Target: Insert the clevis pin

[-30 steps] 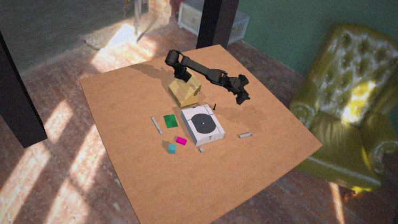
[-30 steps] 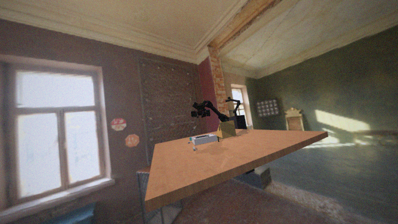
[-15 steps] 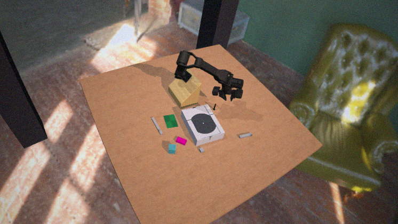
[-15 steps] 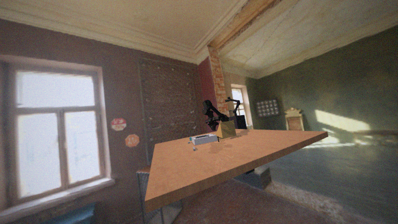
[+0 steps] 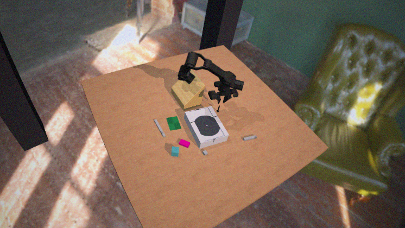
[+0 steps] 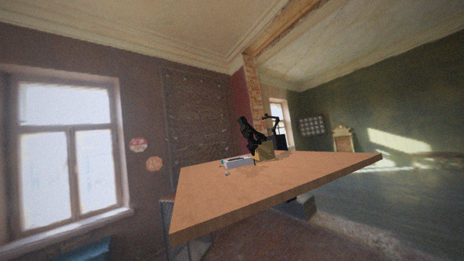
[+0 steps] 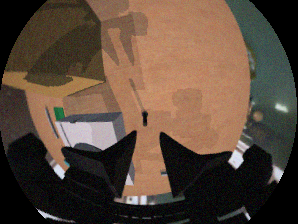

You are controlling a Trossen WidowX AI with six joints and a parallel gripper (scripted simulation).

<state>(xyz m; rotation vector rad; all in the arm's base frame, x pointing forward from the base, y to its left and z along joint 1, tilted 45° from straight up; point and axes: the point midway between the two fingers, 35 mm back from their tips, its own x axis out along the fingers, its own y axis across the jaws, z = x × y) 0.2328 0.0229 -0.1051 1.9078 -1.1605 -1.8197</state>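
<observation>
Now: the dark clevis pin 5 cm below my gripper tip. From my gripper tip the other things lie so: green tile: 32 cm to the right, 8 cm below, 7 cm behind; then dark grey disc: 18 cm to the right, 9 cm ahead, 3 cm below; then rimmed tray: 17 cm to the right, 7 cm ahead, 4 cm below.
</observation>
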